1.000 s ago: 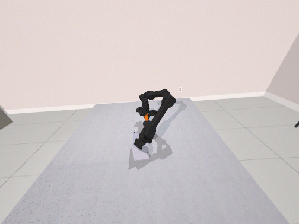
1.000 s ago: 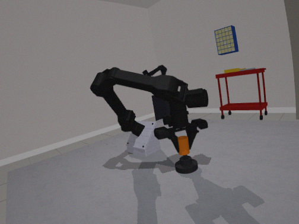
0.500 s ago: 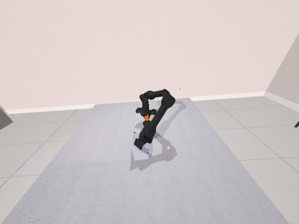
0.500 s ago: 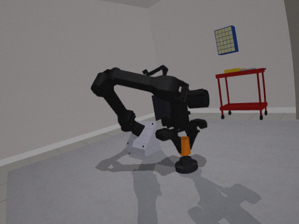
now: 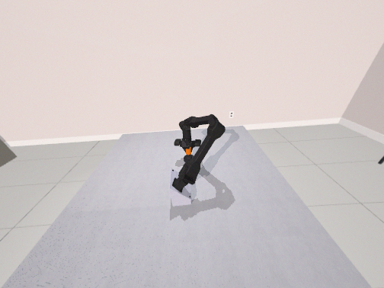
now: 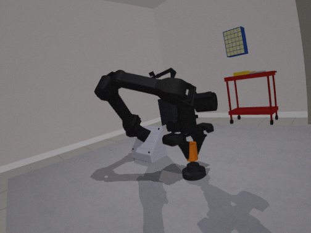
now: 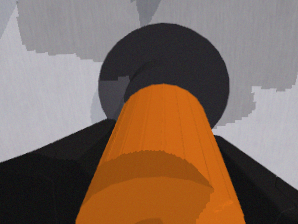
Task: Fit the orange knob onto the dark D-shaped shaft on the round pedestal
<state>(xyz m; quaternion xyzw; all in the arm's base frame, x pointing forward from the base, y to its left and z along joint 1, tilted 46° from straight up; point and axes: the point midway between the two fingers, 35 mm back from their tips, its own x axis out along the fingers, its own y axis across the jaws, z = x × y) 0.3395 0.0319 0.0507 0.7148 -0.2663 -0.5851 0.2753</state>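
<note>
Right now the orange knob is 2 cm above my gripper tip. From my gripper tip the other things lie so: dark round pedestal 4 cm below.
</note>
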